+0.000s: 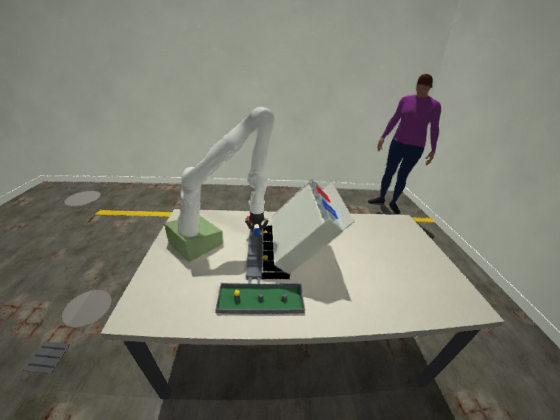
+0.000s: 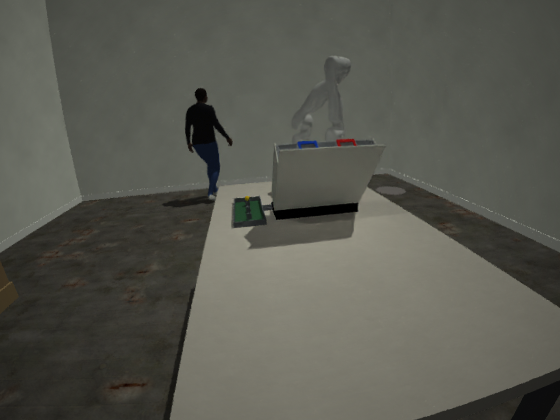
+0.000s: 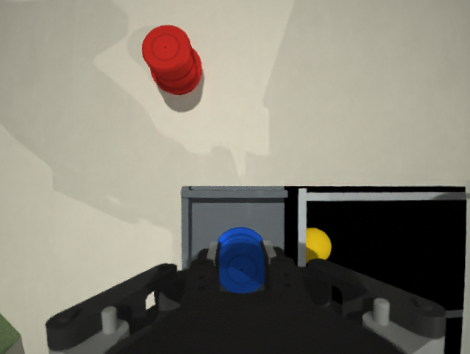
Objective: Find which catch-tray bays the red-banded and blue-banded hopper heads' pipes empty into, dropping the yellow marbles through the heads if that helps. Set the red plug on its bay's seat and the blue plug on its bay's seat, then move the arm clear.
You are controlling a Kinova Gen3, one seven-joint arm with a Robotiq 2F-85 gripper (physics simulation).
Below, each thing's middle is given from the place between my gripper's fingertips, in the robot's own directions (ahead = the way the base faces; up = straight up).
Scene:
Right now the red plug (image 3: 176,68) is 130 mm to the left of my hand and 70 mm behind it. From my hand the other things lie so: blue plug (image 3: 241,260) 10 mm above.

